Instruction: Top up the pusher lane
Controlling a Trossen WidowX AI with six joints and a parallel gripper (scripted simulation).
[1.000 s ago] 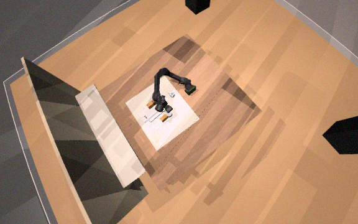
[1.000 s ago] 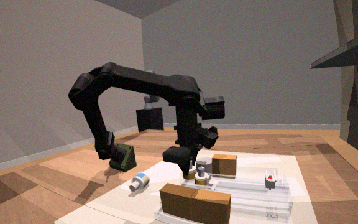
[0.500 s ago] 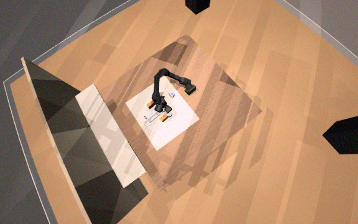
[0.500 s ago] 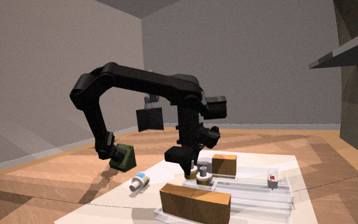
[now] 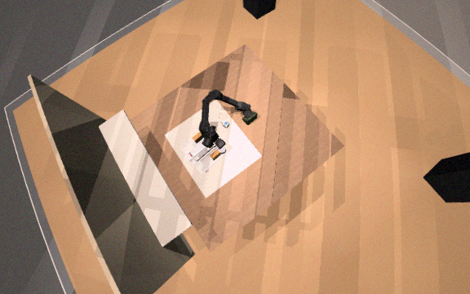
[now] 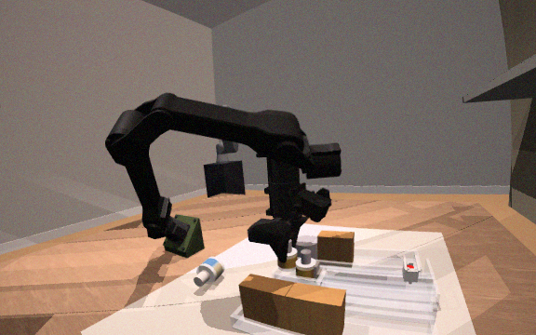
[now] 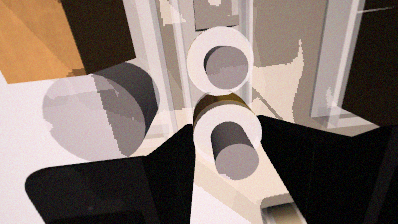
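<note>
My gripper tip is 8 cm to the right of the grey cylinder, 2 cm above it and 1 cm short of it. The rest, counted from my gripper tip: clear sprung lane: 15 cm ahead, 3 cm below, 1 cm to the right.
</note>
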